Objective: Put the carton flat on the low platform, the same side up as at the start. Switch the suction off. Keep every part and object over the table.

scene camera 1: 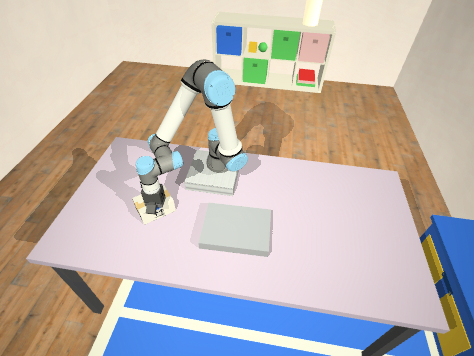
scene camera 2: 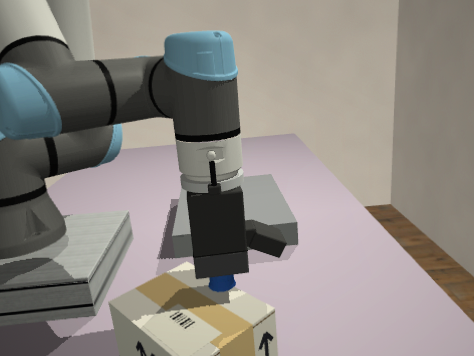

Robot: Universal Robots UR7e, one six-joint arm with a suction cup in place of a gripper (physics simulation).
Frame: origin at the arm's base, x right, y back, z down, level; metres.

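Seen in the pictures: hand, its tool point: (scene camera 1: 157,208) (scene camera 2: 223,291); arm's base, origin of its link: (scene camera 1: 219,163) (scene camera 2: 22,239).
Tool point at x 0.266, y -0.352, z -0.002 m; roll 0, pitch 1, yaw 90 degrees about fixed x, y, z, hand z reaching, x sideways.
Pixels of each thing's middle, then the offset from my tool point to it. Level surfaces: height alone.
- carton, middle of its body: (scene camera 2: 192,333) (scene camera 1: 154,204) dx +0.033, dy +0.044, dz +0.029 m
- low platform, middle of its body: (scene camera 2: 231,209) (scene camera 1: 236,228) dx -0.394, dy -0.048, dz +0.047 m
- pink table, height of its surface: dz +0.071 m
The carton (scene camera 1: 146,217) (scene camera 2: 161,321) stands flat on the left part of the table in the scene camera 1 view. It is cream with tan tape and a barcode label on top, and the arrows on its sides point up. The low platform (scene camera 1: 236,227) (scene camera 2: 272,200), a grey slab, lies to its right, apart from it, with a bare top. My gripper (scene camera 1: 159,210) (scene camera 2: 222,284) points down, its blue suction cup pressed short against the carton's top, off the middle. The gripper body hides part of the carton in the scene camera 1 view and part of the platform in the scene camera 2 view.
The arm's base stands on a grey plinth (scene camera 1: 210,185) (scene camera 2: 107,250) behind the carton and platform. The pink table (scene camera 1: 325,240) (scene camera 2: 320,310) has its front edge beyond the platform. A blue cabinet (scene camera 1: 457,235) stands off the right end, and a shelf unit (scene camera 1: 275,21) stands at the back wall.
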